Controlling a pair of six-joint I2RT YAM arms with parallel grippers.
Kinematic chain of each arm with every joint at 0, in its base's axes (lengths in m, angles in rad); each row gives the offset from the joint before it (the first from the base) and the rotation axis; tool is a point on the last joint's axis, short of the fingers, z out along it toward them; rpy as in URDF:
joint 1: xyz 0 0 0.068 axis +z
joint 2: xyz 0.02 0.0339 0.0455 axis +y
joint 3: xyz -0.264 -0.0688 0 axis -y
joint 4: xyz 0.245 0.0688 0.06 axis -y
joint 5: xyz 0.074 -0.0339 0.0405 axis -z
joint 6: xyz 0.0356 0 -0.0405 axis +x
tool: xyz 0 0 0 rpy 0 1.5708 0
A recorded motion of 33 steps. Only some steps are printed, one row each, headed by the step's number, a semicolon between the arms.
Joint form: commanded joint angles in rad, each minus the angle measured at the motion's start. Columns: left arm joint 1, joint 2, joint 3, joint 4, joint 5, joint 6; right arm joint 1, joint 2, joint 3, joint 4, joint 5, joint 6.
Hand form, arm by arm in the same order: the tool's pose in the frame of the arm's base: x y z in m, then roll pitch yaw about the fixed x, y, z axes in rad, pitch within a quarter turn. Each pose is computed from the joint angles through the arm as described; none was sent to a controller.
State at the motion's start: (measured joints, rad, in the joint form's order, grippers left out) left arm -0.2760 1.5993 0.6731 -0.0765 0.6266 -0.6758; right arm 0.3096 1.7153 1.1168 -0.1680 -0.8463 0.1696
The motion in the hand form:
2: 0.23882 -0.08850 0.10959 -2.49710 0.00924 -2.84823; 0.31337 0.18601 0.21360 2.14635 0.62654 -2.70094
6: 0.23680 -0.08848 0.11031 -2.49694 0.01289 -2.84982; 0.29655 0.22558 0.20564 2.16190 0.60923 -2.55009
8: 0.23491 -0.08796 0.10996 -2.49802 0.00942 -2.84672; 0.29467 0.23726 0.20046 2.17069 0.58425 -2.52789
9: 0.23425 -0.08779 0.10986 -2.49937 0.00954 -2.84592; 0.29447 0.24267 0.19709 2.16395 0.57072 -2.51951
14: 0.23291 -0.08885 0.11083 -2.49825 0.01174 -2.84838; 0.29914 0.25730 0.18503 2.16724 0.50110 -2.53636
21: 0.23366 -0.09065 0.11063 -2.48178 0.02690 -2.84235; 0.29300 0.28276 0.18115 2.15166 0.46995 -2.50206
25: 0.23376 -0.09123 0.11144 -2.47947 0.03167 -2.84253; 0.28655 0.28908 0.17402 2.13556 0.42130 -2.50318
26: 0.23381 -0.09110 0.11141 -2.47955 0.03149 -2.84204; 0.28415 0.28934 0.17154 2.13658 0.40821 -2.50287
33: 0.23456 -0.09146 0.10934 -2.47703 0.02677 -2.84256; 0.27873 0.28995 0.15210 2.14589 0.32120 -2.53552
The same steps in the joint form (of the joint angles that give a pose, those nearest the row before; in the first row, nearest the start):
2: -0.0091 0.0026 -0.0567 -0.1124 -0.1041 -0.0069; 0.1445 0.0435 0.0610 -0.1787 -0.1410 -0.1499
6: -0.0115 -0.0077 -0.0640 -0.1122 -0.1062 -0.0069; 0.2607 0.0961 0.1057 -0.2312 -0.1453 -0.2014
8: -0.0117 -0.0135 -0.0715 -0.1120 -0.1065 -0.0109; 0.2901 0.1256 0.1264 -0.2381 -0.1322 -0.1905
9: -0.0120 -0.0158 -0.0741 -0.1120 -0.1081 -0.0115; 0.3019 0.1443 0.1380 -0.2406 -0.1370 -0.1856
14: -0.0178 -0.0235 -0.0774 -0.1122 -0.1096 -0.0149; 0.3268 0.2087 0.1801 -0.2354 -0.1125 -0.1220
21: -0.0238 -0.0239 -0.0856 -0.0754 -0.1096 -0.0297; 0.3862 0.2584 0.2330 -0.2361 -0.1163 -0.0817
25: -0.0261 -0.0270 -0.0856 -0.0723 -0.1112 -0.0314; 0.4080 0.2720 0.2243 -0.2284 -0.1235 -0.0416
26: -0.0255 -0.0268 -0.0856 -0.0724 -0.1111 -0.0314; 0.4125 0.2718 0.2151 -0.2266 -0.1213 -0.0345
33: -0.0255 -0.0157 -0.0856 -0.0630 -0.1066 -0.0330; 0.4237 0.2963 0.1742 -0.1899 -0.0988 0.0375

